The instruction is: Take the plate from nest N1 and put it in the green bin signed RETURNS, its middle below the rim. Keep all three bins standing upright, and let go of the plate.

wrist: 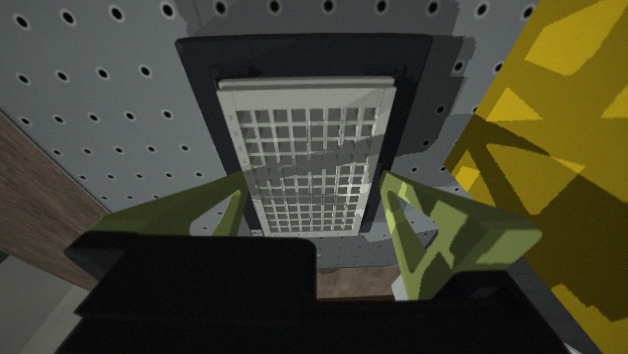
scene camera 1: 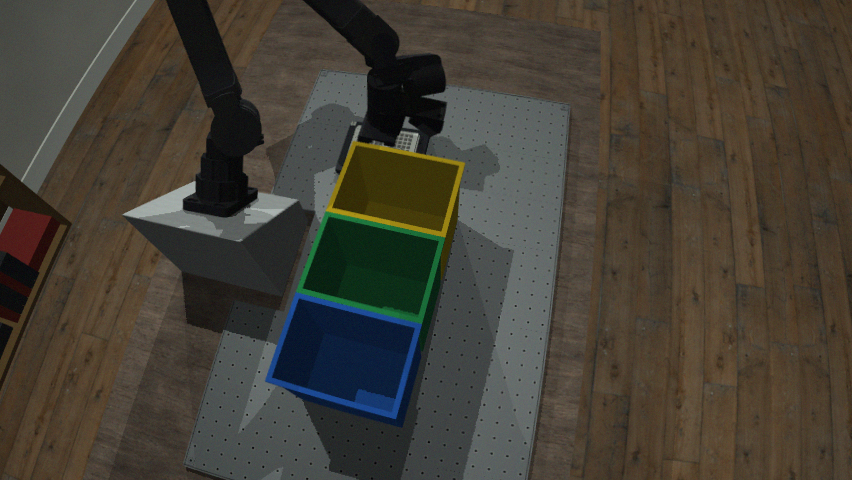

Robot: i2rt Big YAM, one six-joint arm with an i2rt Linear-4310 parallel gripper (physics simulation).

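Where they show: gripper, between the fingertips: [wrist: 314, 177]; arm's base, origin of its link: [scene camera 1: 221, 202].
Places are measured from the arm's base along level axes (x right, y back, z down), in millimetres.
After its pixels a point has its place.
The plate [scene camera 1: 407, 141] @(x -242, y -260, z 101 mm) [wrist: 310, 150] @(x -223, y -244, z 101 mm), white with a grid of square wells, sits in the dark nest [scene camera 1: 345, 153] @(x -192, y -154, z 101 mm) [wrist: 305, 52]; no nest label can be read. My gripper [wrist: 314, 177] @(x -220, y -216, z 109 mm) is open, its two green fingertips on either side of the plate's long edges, with nothing held. Whether the tips touch the plate cannot be told. In the scene view the arm's wrist hides part of the plate and the fingertips. The green bin [scene camera 1: 372, 268] @(x 20, y -255, z 116 mm) stands upright in the middle of the row of three; its inside shows no plate. No RETURNS sign is visible.
The yellow bin [scene camera 1: 396, 187] @(x -110, y -273, z 52 mm) [wrist: 575, 165] @(x -113, y -258, z 65 mm) stands upright between the nest and the green bin, close beside my gripper. The blue bin [scene camera 1: 351, 351] @(x 168, y -254, z 124 mm) stands upright on the green bin's other side. All stand on the perforated board [scene camera 1: 518, 196] @(x -177, y -485, z 127 mm) [wrist: 90, 100] @(x -356, y -268, z 126 mm). The arm's grey pedestal [scene camera 1: 232, 256] @(x 95, y -65, z -19 mm) is at the left.
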